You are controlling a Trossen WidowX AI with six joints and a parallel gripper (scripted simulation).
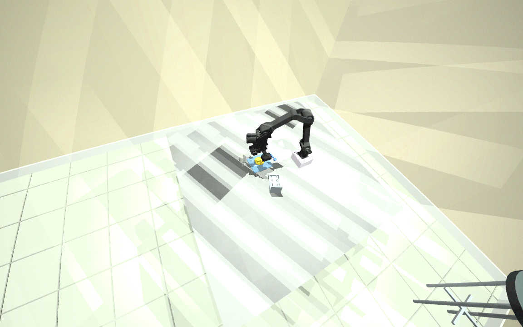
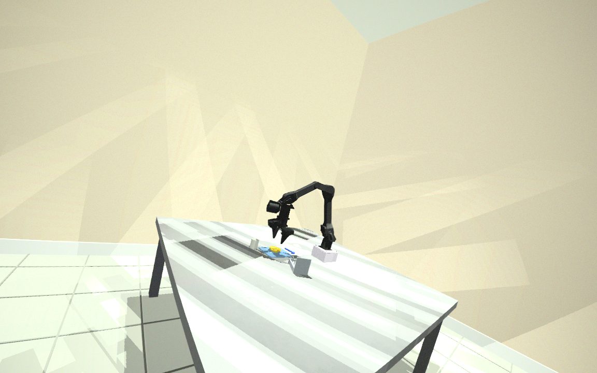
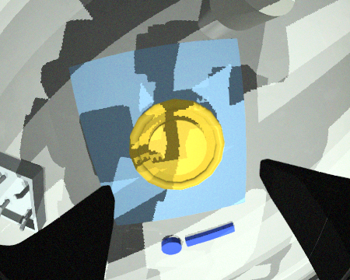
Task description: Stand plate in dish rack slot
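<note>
Right now my gripper tip is 50 mm above the yellow plate. Also, from my gripper tip: grey dish rack 10 mm behind, 200 mm to the left, 40 mm below; then blue utensil 120 mm behind, 60 mm below.
</note>
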